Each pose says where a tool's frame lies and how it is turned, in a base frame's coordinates. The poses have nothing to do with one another.
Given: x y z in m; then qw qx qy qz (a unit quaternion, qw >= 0).
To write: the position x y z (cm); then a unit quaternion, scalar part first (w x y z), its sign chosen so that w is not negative. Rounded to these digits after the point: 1 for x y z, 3 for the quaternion.
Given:
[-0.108 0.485 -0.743 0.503 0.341 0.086 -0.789]
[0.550 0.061 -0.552 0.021 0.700 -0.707 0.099]
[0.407 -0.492 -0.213 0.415 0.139 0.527 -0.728]
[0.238 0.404 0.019 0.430 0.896 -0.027 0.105]
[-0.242 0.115 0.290 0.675 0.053 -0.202 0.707]
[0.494 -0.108 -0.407 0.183 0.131 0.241 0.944]
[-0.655 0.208 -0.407 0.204 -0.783 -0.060 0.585]
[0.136 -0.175 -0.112 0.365 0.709 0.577 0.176]
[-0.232 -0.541 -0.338 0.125 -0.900 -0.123 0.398]
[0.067 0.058 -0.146 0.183 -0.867 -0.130 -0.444]
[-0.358 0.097 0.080 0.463 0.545 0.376 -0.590]
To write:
[-10.8 48.5 -74.3 0.503 0.341 0.086 -0.789]
[55.0 6.1 -55.2 0.021 0.700 -0.707 0.099]
[40.7 -49.2 -21.3 0.415 0.139 0.527 -0.728]
[23.8 40.4 1.9 0.430 0.896 -0.027 0.105]
[-24.2 11.5 29.0 0.675 0.053 -0.202 0.707]
[49.4 -10.8 -40.7 0.183 0.131 0.241 0.944]
[-65.5 20.8 -40.7 0.204 -0.783 -0.060 0.585]
[13.6 -17.5 -11.2 0.365 0.709 0.577 0.176]
[-23.2 -54.1 -33.8 0.125 -0.900 -0.123 0.398]
[6.7 5.8 -14.6 0.183 -0.867 -0.130 -0.444]
[-35.8 9.7 8.0 0.463 0.545 0.376 -0.590]

